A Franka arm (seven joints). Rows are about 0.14 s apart.
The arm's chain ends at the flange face. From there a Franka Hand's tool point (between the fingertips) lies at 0.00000 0.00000 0.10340 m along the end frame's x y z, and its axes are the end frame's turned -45 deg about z.
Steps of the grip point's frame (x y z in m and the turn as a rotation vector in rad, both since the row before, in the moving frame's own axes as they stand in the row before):
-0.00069 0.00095 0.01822 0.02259 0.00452 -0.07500
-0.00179 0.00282 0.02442 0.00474 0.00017 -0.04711
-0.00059 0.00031 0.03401 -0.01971 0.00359 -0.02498
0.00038 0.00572 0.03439 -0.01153 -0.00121 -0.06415
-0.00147 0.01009 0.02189 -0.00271 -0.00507 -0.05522
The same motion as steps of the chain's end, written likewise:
0.00158 0.00309 0.01825 0.01917 -0.01278 -0.07500
0.00107 0.00361 0.02442 0.00347 -0.00323 -0.04711
-0.00192 -0.00052 0.03403 -0.01140 0.01648 -0.02498
0.00353 0.00287 0.03440 -0.00901 0.00730 -0.06415
0.00625 0.00760 0.02189 -0.00550 -0.00167 -0.05522

